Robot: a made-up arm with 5 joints. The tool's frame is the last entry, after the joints. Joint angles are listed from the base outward.
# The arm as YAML. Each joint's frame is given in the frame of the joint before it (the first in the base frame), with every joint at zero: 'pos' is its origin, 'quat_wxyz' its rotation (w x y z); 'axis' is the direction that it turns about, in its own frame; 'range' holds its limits. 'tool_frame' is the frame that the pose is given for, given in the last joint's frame.
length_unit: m
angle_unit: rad
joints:
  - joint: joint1
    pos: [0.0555, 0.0, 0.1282]
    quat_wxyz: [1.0, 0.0, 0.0, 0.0]
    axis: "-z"
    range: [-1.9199, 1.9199]
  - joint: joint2
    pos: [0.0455, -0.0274, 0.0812]
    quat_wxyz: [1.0, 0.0, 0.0, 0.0]
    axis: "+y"
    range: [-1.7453, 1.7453]
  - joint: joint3
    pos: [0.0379, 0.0, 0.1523]
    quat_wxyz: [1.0, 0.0, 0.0, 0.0]
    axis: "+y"
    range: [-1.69, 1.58]
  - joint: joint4
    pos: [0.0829, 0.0, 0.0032]
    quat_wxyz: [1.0, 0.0, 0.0, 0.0]
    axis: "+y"
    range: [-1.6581, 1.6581]
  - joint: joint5
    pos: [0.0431, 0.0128, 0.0]
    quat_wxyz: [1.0, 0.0, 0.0, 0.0]
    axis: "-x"
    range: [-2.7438, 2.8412]
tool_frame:
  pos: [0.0, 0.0, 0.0]
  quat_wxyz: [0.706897, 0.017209, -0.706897, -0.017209]
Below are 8 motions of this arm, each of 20 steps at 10 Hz.
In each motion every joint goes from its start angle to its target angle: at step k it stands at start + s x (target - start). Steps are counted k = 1, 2, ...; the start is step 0. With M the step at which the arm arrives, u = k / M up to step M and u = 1 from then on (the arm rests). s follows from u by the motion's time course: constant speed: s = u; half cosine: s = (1 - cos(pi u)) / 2; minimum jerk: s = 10 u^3 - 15 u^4 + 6 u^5.
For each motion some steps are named. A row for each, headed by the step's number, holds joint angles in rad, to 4 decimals.
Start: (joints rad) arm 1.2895 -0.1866 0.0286 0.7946 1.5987
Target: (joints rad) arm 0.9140 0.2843 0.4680 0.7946 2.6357
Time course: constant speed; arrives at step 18
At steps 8, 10, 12, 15, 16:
8: 1.1226 0.0227 0.2239 0.7946 2.0596
10: 1.0809 0.0750 0.2727 0.7946 2.1748
12: 1.0392 0.1273 0.3215 0.7946 2.2900
15: 0.9766 0.2058 0.3948 0.7946 2.4629
16: 0.9557 0.2320 0.4192 0.7946 2.5205

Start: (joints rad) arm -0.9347 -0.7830 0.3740 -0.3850 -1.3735
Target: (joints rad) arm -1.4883 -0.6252 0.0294 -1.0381 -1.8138
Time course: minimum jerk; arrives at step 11
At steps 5, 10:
5: -1.1646 -0.7175 0.2309 -0.6562 -1.5563
10: -1.4847 -0.6262 0.0316 -1.0338 -1.8109

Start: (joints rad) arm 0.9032 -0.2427 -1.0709 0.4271 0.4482
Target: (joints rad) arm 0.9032 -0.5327 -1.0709 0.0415 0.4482
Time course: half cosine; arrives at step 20
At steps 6, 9, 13, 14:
6: 0.9032 -0.3025 -1.0709 0.3476 0.4482
9: 0.9032 -0.3650 -1.0709 0.2645 0.4482
13: 0.9032 -0.4535 -1.0709 0.1468 0.4482
14: 0.9032 -0.4729 -1.0709 0.1210 0.4482

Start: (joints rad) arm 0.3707 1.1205 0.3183 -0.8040 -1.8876
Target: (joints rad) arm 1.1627 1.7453 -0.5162 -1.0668 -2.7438
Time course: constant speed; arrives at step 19
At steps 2, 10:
2: 0.4541 1.1863 0.2305 -0.8317 -1.9777
10: 0.7875 1.4493 -0.1209 -0.9423 -2.3382

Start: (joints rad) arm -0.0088 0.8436 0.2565 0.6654 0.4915
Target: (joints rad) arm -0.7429 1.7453 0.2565 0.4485 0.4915
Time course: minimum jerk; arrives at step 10
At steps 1, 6, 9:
1: -0.0151 0.8513 0.2565 0.6635 0.4915
6: -0.5099 1.4591 0.2565 0.5174 0.4915
9: -0.7366 1.7376 0.2565 0.4504 0.4915

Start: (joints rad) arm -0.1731 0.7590 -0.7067 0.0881 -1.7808
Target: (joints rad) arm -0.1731 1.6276 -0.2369 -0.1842 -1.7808
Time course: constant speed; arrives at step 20
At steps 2, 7, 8, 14, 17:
2: -0.1731 0.8459 -0.6597 0.0609 -1.7808
7: -0.1731 1.0630 -0.5423 -0.0072 -1.7808
8: -0.1731 1.1064 -0.5188 -0.0208 -1.7808
14: -0.1731 1.3670 -0.3778 -0.1025 -1.7808
17: -0.1731 1.4973 -0.3074 -0.1434 -1.7808

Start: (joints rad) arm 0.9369 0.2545 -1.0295 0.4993 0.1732
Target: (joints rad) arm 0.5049 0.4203 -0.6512 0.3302 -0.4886
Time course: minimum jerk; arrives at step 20
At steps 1, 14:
1: 0.9364 0.2547 -1.0291 0.4991 0.1724
14: 0.5754 0.3933 -0.7129 0.3578 -0.3807

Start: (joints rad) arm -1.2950 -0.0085 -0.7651 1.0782 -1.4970
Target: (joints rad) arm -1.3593 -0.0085 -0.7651 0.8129 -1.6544
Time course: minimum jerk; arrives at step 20
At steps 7, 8, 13, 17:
7: -1.3101 -0.0085 -0.7651 1.0158 -1.5340
8: -1.3154 -0.0085 -0.7651 0.9940 -1.5470
13: -1.3442 -0.0085 -0.7651 0.8753 -1.6174
17: -1.3576 -0.0085 -0.7651 0.8200 -1.6502

